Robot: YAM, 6 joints.
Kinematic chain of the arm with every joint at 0, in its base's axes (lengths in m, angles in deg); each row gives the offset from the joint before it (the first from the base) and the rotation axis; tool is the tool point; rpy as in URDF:
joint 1: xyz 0 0 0.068 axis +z
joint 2: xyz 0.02 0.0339 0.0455 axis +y
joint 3: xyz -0.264 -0.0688 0 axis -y
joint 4: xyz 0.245 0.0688 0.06 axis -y
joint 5: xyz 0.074 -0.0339 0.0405 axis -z
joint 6: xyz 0.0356 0 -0.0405 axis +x
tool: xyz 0 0 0 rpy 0 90 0
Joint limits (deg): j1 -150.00..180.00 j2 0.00..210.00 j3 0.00..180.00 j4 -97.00..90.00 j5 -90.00..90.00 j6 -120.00..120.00
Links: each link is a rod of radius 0.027 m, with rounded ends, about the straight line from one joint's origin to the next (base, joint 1, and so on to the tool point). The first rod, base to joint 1, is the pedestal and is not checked.
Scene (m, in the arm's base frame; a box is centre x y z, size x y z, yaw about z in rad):
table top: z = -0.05
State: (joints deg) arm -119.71 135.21 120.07 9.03 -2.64 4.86
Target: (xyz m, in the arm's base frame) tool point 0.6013 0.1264 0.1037
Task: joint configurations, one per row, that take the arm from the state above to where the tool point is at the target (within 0.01 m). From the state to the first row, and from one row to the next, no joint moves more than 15 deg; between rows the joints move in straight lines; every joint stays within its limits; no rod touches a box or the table.
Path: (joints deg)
1: -105.15 137.93 121.17 9.41 -3.33 4.86
2: -90.58 140.65 122.28 9.79 -4.02 4.86
3: -76.02 143.37 123.38 10.18 -4.70 4.86
4: -61.46 146.08 124.48 10.56 -5.39 4.86
5: -46.89 148.80 125.58 10.94 -6.08 4.86
6: -32.33 151.52 126.69 11.32 -6.77 4.86
7: -17.77 154.24 127.79 11.70 -7.46 4.86
8: -3.20 156.96 128.89 12.09 -8.14 4.86
9: 11.36 159.68 130.00 12.47 -8.83 4.86

